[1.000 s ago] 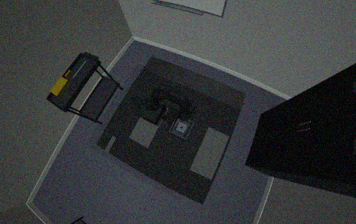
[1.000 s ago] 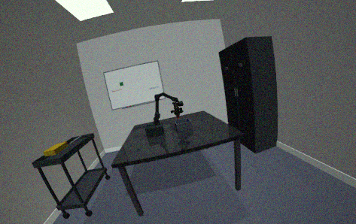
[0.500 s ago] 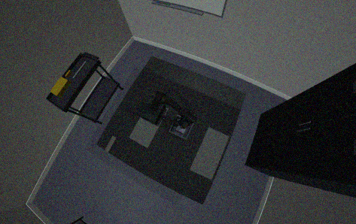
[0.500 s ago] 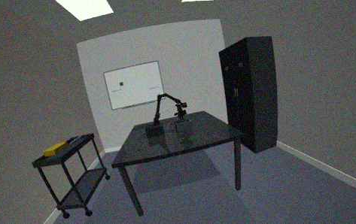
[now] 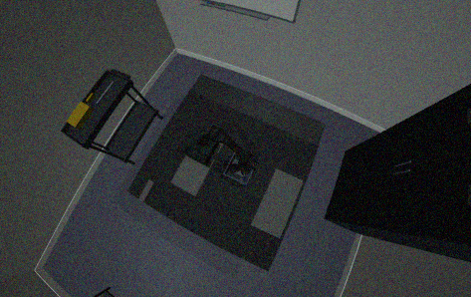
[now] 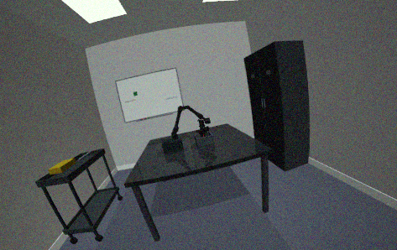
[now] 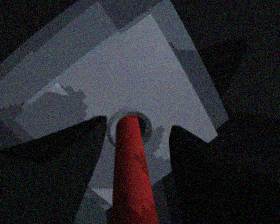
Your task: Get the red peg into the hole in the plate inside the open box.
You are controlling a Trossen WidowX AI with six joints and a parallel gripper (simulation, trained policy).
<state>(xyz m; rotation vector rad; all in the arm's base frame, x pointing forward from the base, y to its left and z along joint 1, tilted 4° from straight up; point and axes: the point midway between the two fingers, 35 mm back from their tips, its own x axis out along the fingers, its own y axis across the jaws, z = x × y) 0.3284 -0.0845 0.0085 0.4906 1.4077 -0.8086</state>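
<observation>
The red peg lies 2 cm above my gripper tip and 1 cm to the left of it. Also, from my gripper tip: grey box (4 cm below); then pale plate (2 cm below).
</observation>
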